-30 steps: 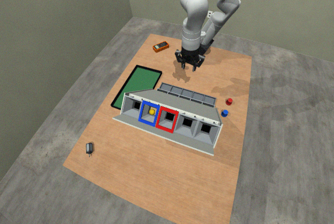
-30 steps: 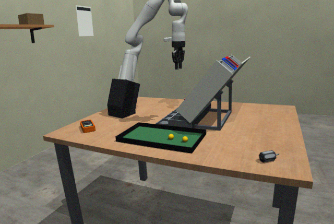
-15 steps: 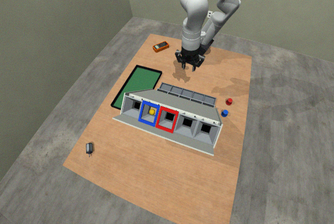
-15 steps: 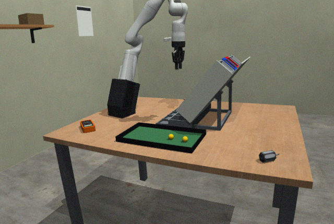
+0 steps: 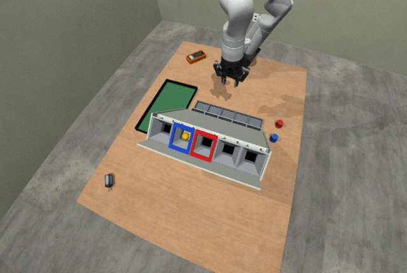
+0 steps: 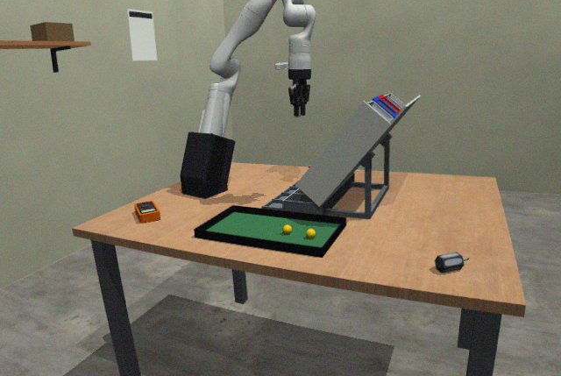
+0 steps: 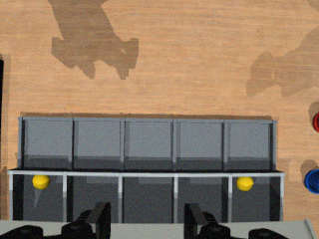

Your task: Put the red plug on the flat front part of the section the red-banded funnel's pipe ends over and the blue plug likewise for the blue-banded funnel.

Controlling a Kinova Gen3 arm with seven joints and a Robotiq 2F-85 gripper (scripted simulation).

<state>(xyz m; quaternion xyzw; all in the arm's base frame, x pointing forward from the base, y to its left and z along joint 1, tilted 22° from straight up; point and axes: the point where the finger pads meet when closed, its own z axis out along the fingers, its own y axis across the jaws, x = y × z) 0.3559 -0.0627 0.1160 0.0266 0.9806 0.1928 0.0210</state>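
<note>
My hand is 330 mm to the left of the green tray, 290 mm above it and 20 mm short of it. Round my hand: orange meter (430 mm behind, 320 mm to the right, 280 mm below); then sloped grey cover (150 mm ahead, 90 mm below).
</note>
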